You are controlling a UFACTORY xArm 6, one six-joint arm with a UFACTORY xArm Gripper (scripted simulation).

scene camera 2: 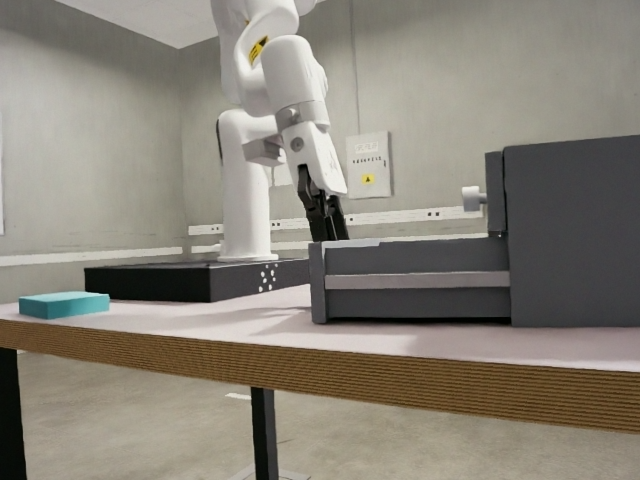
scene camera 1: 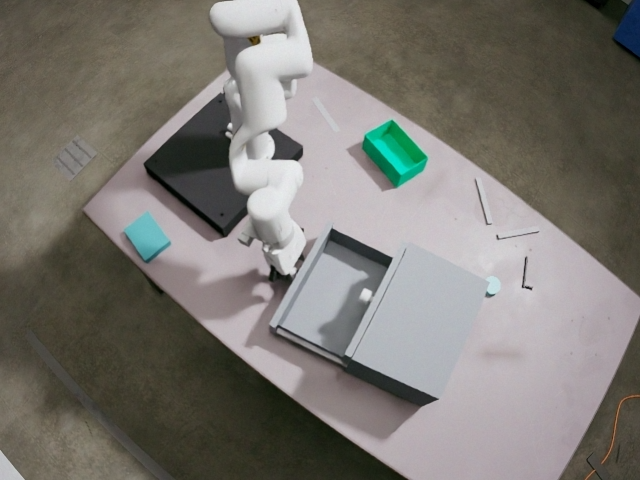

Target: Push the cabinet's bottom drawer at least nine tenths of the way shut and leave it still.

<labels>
My gripper shows in scene camera 2 and in scene camera 1. A teal block shows in scene camera 2 and in scene camera 1. The same spot on the teal block: (scene camera 1: 149,239) is (scene camera 2: 68,296). The same spot on my gripper: (scene camera 2: 329,224) is (scene camera 1: 288,276).
</labels>
